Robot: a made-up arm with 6 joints. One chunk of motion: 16 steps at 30 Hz.
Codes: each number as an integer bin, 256 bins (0 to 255) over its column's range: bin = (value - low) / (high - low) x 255, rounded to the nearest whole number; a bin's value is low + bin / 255 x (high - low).
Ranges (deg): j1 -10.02..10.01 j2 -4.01..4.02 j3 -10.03..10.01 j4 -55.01..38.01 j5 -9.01..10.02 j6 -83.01..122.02
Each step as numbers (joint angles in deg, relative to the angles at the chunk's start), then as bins.
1 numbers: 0.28 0.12 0.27 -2.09 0.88 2.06
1 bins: 131 131 131 145 133 106
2 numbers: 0.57 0.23 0.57 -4.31 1.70 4.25
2 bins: 135 135 135 139 144 109
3 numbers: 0.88 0.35 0.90 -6.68 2.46 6.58
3 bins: 139 138 139 132 154 111
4 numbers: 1.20 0.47 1.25 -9.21 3.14 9.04
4 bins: 143 142 144 126 163 114
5 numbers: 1.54 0.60 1.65 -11.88 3.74 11.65
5 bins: 147 146 149 118 171 118
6 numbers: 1.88 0.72 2.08 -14.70 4.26 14.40
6 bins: 151 150 154 111 178 121
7 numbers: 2.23 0.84 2.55 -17.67 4.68 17.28
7 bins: 156 154 160 102 183 125
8 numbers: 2.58 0.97 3.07 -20.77 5.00 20.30
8 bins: 160 158 167 94 188 128
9 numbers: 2.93 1.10 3.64 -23.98 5.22 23.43
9 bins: 165 162 174 85 191 132
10 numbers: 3.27 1.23 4.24 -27.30 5.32 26.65
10 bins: 169 166 182 76 192 136
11 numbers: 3.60 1.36 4.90 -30.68 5.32 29.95
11 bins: 173 171 190 67 192 140
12 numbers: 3.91 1.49 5.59 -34.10 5.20 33.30
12 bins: 177 175 199 57 190 145
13 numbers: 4.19 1.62 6.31 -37.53 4.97 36.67
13 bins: 181 179 208 48 187 149
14 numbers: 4.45 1.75 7.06 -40.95 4.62 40.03
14 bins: 184 183 217 39 183 153
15 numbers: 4.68 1.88 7.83 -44.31 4.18 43.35
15 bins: 187 187 227 29 177 157
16 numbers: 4.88 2.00 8.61 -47.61 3.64 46.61
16 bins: 190 191 237 20 170 161
